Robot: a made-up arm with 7 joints.
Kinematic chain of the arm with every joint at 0, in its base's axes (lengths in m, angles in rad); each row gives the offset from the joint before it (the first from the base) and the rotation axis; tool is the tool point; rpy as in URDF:
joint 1: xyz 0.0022 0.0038 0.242 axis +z
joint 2: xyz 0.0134 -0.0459 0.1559 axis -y
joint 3: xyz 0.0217 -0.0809 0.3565 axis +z
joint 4: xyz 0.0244 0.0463 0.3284 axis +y
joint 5: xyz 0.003 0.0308 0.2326 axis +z
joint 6: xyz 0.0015 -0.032 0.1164 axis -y
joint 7: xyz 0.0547 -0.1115 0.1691 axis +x
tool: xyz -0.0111 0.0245 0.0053 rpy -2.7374 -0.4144 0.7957
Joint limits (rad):
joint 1: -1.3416..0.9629
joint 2: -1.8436..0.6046
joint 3: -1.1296..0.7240
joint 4: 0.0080..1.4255
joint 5: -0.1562..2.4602
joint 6: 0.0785..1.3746
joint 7: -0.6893..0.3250
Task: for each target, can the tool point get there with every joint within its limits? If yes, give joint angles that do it. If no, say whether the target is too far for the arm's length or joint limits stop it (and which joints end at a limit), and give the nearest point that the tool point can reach.
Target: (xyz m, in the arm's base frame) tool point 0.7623 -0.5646 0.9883
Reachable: yes | joints -0.7335 -0.6718 0.4752 0.5295 1.9110 0.7921 -0.2585
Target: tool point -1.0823 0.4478 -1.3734
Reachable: no: too far | nearest point 0.1150 0.5461 -0.2572 | short by 1.640 m
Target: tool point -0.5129 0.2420 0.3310
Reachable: no: joint limits stop it (at a limit: joint 1, joint 2, joint 3, joint 4, joint 6, joint 7) | nearest point -0.6075 0.0622 0.9802 | short by 0.680 m
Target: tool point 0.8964 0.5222 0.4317
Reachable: yes | joints 0.6879 -0.9534 -0.1409 1.0591 1.2008 0.2618 -0.3525
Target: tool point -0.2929 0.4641 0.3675
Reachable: no: joint limits stop it (at a limit: joint 1, joint 3, joint 4, joint 5, joint 6, joint 7) | nearest point 0.1720 0.6659 0.3006 | short by 0.511 m
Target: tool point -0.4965 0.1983 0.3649
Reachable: no: joint limits stop it (at a limit: joint 1, joint 2, joint 3, joint 4, joint 6, joint 7) | nearest point -0.6026 0.0522 0.9784 | short by 0.639 m
